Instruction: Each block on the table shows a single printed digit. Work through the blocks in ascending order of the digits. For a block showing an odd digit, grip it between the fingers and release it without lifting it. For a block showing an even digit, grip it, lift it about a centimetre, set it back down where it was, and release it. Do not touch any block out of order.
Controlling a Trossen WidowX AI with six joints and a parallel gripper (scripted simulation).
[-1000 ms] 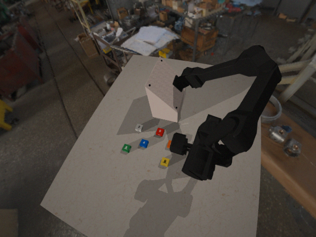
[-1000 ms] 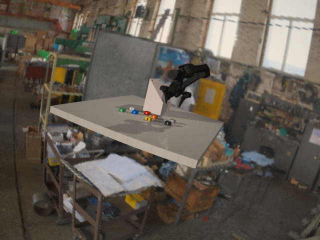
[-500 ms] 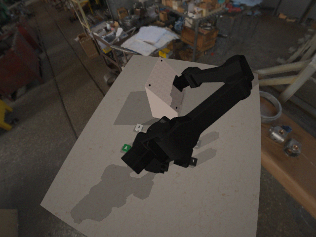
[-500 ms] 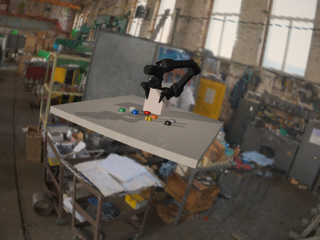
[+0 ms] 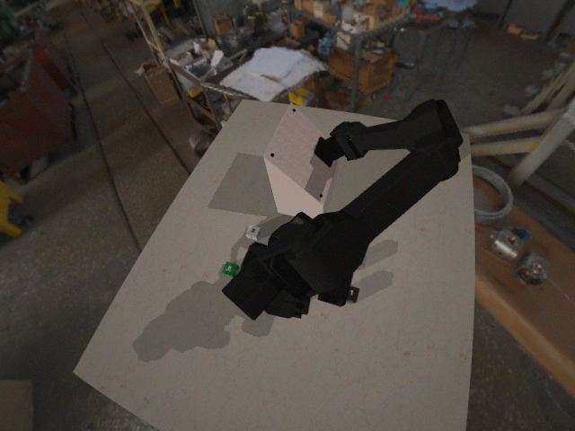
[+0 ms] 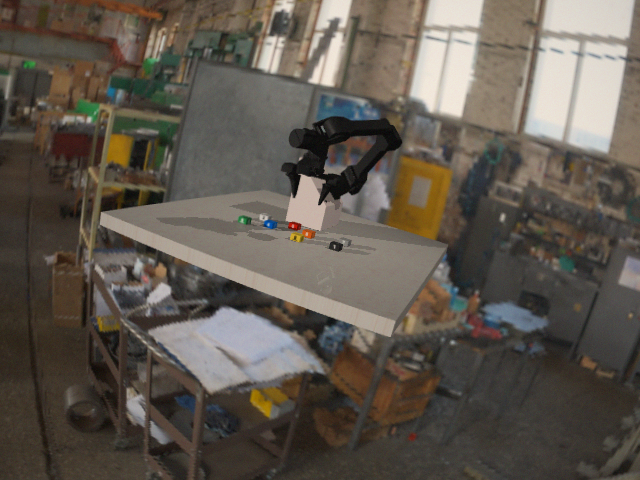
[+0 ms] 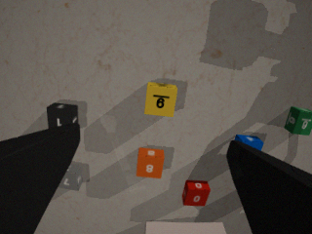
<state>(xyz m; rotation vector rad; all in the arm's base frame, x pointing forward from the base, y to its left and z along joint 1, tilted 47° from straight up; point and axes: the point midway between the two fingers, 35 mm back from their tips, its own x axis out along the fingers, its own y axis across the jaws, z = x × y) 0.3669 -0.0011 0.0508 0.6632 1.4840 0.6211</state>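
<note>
The red block is 14 cm behind my gripper tip, 7 cm to the right of it and 11 cm below it. Round my gripper tip: black block (4 cm behind, 11 cm to the left, 11 cm below); orange block (9 cm behind, 11 cm below); yellow block (1 cm behind, 1 cm to the right, 11 cm below).
</note>
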